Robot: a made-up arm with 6 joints. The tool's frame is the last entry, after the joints. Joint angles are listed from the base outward. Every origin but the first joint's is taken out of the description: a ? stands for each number. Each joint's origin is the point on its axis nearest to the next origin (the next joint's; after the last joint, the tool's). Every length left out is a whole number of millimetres.
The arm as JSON. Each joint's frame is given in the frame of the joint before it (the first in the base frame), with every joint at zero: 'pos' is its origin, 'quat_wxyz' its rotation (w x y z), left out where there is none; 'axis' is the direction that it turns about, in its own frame. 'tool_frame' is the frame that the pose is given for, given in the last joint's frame.
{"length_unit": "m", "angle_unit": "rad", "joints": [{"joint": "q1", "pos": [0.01, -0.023, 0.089], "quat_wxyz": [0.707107, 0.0, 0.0, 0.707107], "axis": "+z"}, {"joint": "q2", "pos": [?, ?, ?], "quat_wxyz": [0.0, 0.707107, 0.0, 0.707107], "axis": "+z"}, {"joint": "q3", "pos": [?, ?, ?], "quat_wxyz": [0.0, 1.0, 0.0, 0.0], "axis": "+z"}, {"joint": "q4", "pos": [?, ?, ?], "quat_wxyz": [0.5, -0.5, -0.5, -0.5], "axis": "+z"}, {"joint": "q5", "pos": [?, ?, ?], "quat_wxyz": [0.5, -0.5, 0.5, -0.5], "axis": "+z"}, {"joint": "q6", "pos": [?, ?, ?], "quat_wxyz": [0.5, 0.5, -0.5, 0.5], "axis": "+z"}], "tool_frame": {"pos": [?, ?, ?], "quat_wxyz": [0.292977, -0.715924, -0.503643, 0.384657]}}
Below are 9 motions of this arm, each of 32 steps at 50 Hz.
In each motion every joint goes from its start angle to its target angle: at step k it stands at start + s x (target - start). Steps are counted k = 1, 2, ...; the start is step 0. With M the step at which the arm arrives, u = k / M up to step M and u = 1 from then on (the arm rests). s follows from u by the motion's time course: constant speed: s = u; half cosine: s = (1 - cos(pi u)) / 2; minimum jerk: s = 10 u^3 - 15 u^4 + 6 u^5.
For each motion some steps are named. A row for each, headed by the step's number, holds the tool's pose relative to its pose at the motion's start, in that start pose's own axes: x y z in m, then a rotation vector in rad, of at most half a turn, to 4 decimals.
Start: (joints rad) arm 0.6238 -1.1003 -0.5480 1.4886 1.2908 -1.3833
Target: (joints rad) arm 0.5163 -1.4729 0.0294 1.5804 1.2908 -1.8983
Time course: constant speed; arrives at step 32
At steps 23, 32:
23: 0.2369 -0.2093 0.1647 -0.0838 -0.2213 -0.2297
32: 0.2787 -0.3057 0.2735 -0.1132 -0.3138 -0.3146

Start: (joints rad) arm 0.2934 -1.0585 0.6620 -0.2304 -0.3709 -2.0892
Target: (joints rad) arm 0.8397 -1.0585 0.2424 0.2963 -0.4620 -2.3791
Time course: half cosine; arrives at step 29
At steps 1, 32:
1: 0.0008 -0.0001 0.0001 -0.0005 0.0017 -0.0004
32: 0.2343 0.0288 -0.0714 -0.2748 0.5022 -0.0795

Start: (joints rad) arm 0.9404 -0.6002 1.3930 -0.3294 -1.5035 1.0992
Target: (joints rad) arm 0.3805 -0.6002 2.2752 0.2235 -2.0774 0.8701
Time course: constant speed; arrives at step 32
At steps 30, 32:
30: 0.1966 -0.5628 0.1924 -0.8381 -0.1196 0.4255
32: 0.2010 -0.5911 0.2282 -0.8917 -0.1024 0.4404

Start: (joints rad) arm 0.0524 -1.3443 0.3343 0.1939 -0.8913 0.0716
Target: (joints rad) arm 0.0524 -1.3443 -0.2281 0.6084 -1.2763 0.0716
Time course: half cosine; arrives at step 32
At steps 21, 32:
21: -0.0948 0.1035 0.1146 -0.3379 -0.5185 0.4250
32: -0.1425 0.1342 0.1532 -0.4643 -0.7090 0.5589

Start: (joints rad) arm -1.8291 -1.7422 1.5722 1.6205 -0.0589 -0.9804
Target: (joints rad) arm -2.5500 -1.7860 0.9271 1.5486 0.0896 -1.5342
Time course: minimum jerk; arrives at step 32
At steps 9, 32:
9: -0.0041 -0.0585 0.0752 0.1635 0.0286 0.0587
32: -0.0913 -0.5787 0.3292 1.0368 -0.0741 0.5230

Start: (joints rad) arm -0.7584 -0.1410 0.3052 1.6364 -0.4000 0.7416
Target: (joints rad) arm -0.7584 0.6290 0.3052 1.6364 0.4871 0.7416
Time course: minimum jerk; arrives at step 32
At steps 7, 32:
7: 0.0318 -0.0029 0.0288 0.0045 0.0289 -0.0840
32: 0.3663 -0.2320 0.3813 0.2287 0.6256 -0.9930

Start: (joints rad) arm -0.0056 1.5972 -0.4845 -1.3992 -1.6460 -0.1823
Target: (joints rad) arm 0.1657 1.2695 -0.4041 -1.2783 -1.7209 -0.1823
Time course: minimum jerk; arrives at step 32
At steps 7, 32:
7: -0.0085 -0.0072 0.0079 -0.0245 -0.0102 -0.0230
32: -0.1366 -0.0567 0.1171 -0.3545 -0.1205 -0.3055

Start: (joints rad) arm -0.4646 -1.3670 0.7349 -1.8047 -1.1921 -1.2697
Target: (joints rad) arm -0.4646 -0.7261 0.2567 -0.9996 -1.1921 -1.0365
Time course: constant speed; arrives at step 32
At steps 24, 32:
24: 0.3597 -0.1933 -0.3084 -0.0959 0.8261 -0.4263
32: 0.4199 -0.2195 -0.4486 -0.2506 1.1067 -0.4749

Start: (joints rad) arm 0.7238 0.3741 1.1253 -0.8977 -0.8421 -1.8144
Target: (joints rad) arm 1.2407 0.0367 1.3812 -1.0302 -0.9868 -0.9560
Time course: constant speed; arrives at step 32
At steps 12, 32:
12: -0.1608 0.0590 -0.0511 -0.2044 -0.4513 0.0580
32: -0.3905 0.0279 -0.1741 -0.2784 -1.2408 0.2340

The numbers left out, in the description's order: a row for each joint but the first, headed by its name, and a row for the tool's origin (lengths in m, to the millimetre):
q2: 0.018 0.007 0.0
q3: 0.332 -0.004 0.0
q4: -0.029 -0.548 0.0
q5: 0.132 0.015 0.0
q6: -0.01 -0.015 0.0
tool: -0.002 -0.021 0.0

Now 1 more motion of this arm.
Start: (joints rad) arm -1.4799 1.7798 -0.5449 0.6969 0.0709 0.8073
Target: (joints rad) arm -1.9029 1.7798 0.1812 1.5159 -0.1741 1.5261
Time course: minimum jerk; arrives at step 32
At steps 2, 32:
2: 0.0004 0.0004 -0.0009 -0.0017 -0.0017 -0.0019
32: 0.0051 0.0445 -0.4137 -0.7935 -0.9238 -0.1806

